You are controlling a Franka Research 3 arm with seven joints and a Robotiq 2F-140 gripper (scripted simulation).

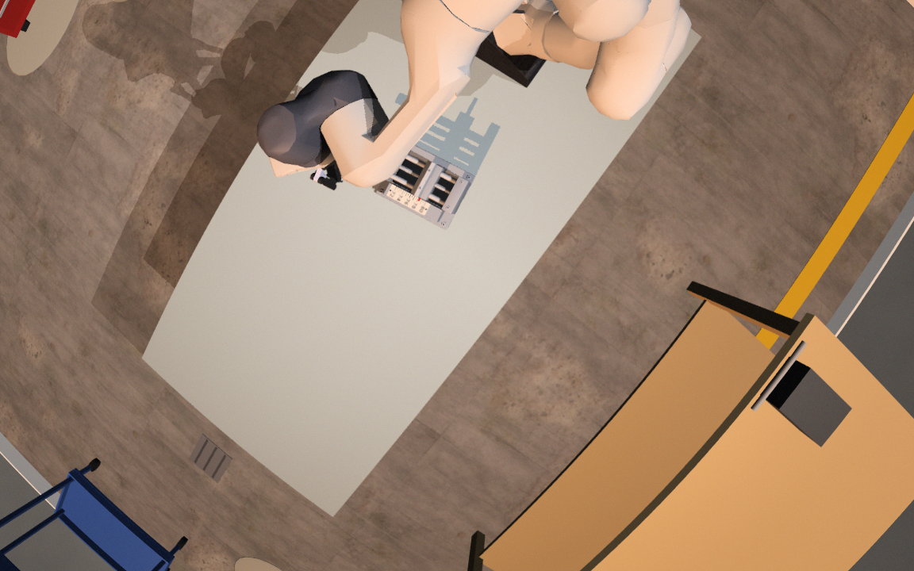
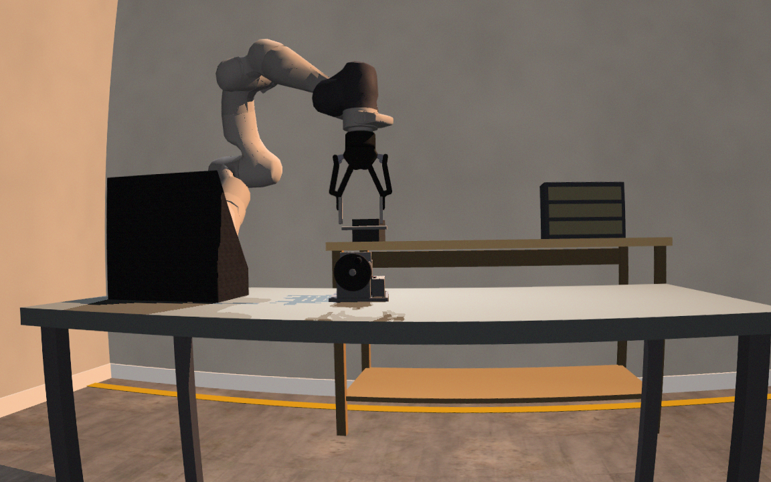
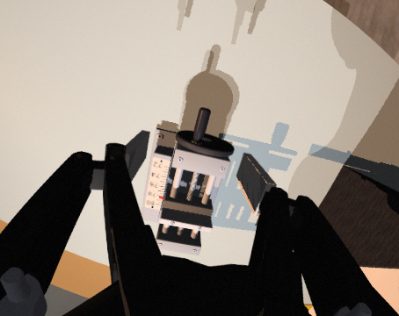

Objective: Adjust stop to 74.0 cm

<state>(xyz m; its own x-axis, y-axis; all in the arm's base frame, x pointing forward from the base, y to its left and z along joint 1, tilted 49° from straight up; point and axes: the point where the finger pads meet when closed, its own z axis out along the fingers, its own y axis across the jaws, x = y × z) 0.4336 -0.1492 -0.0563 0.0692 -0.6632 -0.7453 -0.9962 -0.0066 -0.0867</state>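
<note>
Now: hand 12 cm above the black handwheel and 1 cm past it.
</note>
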